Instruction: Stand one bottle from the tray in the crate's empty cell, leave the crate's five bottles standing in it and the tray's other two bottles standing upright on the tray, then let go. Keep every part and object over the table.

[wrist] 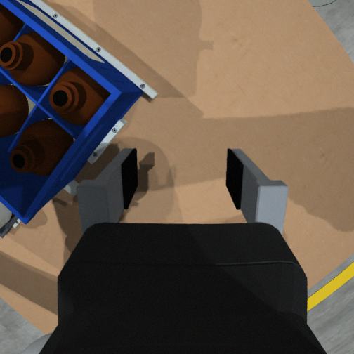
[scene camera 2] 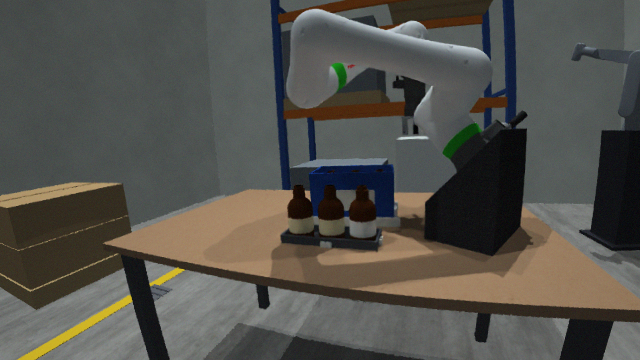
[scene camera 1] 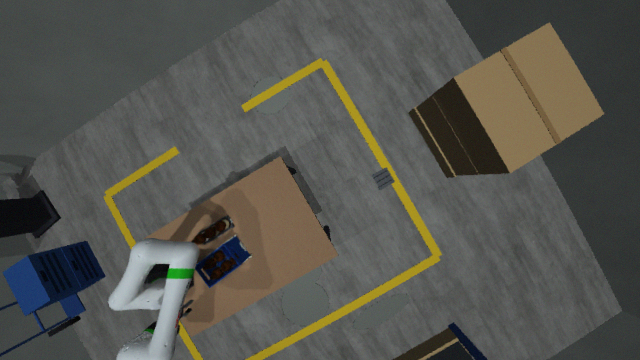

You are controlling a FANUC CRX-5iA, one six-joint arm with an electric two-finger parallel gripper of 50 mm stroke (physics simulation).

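Where they show: gripper, between the fingertips: (scene camera 2: pixel 410 134) (scene camera 1: pixel 191 304); arm's base, origin of its link: (scene camera 2: pixel 481 161) (scene camera 1: pixel 159 282).
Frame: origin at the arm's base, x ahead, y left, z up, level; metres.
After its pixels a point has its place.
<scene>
Three brown bottles stand upright in a row on the dark tray (scene camera 2: pixel 305 239) {z -0.191, x 0.493, y 0.116 m}, two with cream labels (scene camera 2: pixel 300 215) {z -0.126, x 0.507, y 0.100 m} (scene camera 2: pixel 331 215) {z -0.122, x 0.418, y 0.107 m} and one with a white label (scene camera 2: pixel 362 217) {z -0.123, x 0.334, y 0.120 m}. The blue crate (scene camera 2: pixel 385 195) {z -0.107, x 0.273, y -0.056 m} (wrist: pixel 95 132) stands behind the tray in the second scene view. Brown bottles (wrist: pixel 80 96) (wrist: pixel 32 59) (wrist: pixel 42 147) stand in its cells, and more show at the left edge of the wrist view. The empty cell cannot be made out clearly. My gripper (wrist: pixel 181 166) (scene camera 2: pixel 410 125) {z 0.077, x 0.174, y -0.245 m} is open and empty, above the table beside the crate's end, apart from crate and bottles.
The table (scene camera 1: pixel 280 215) {z -0.207, x 0.895, y -0.141 m} (scene camera 2: pixel 200 235) {z -0.207, x 0.862, y 0.089 m} carries the arm's black pedestal (scene camera 2: pixel 465 200) {z -0.080, x 0.077, y 0.121 m}, to the right of crate and tray in the second scene view. Stacked cartons (scene camera 2: pixel 65 215) and a shelf rack (scene camera 2: pixel 345 111) stand beyond the table. White strips (wrist: pixel 125 71) edge the crate's base.
</scene>
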